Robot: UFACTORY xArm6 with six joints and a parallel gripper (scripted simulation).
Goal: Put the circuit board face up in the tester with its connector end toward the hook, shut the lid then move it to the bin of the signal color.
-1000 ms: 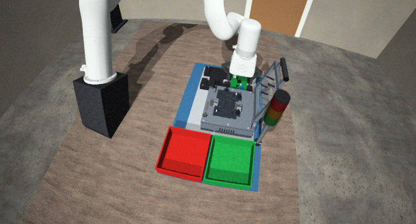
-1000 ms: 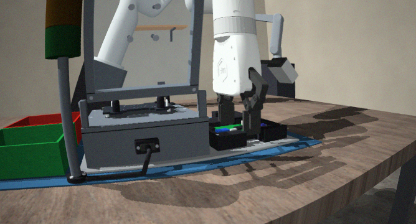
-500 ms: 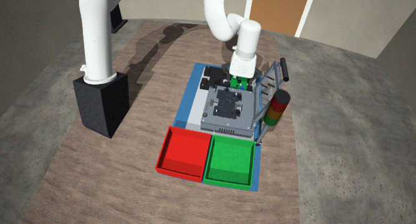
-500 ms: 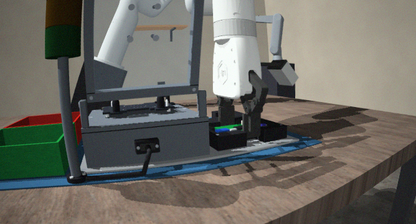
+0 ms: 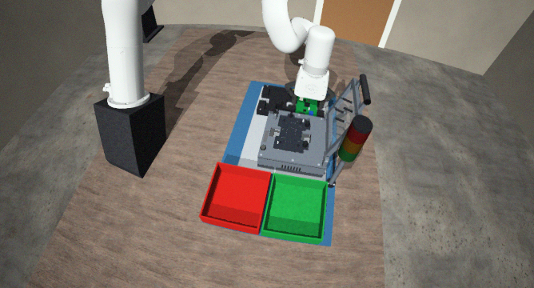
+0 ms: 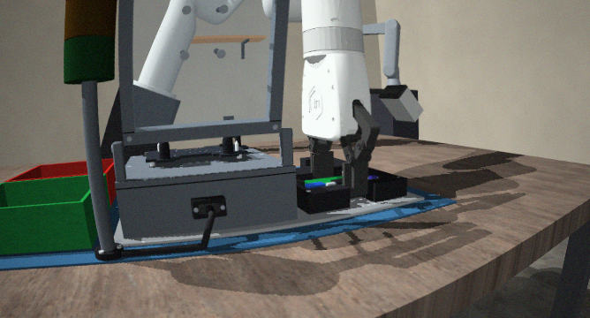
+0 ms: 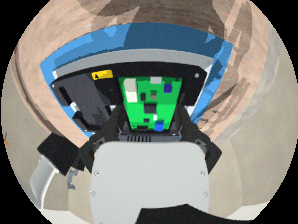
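The green circuit board is right at my hand. Also, from my hand: plate 4 cm behind, 16 cm to the right, 5 cm above; clear lid 8 cm ahead, 17 cm to the right, 16 cm above; green bin 1 cm behind, 37 cm to the right, 1 cm below.
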